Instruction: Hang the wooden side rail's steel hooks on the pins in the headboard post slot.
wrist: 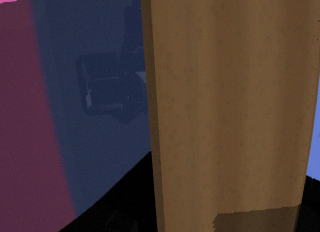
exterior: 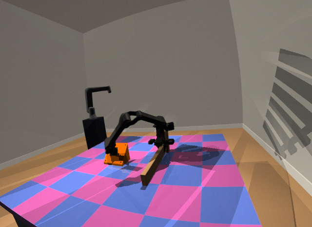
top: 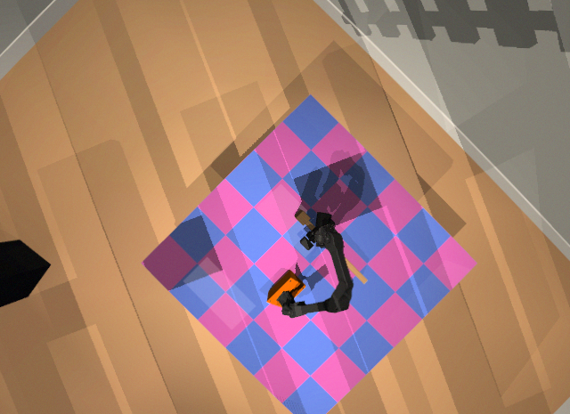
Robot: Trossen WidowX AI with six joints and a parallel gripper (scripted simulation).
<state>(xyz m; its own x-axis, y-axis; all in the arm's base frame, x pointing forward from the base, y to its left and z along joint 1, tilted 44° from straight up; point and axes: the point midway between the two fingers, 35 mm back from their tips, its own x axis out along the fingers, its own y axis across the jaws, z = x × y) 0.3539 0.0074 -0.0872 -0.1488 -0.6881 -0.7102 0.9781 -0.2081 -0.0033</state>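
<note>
My gripper tip is 20 mm short of the headboard post, 100 mm to the right of it and 40 mm below it.
</note>
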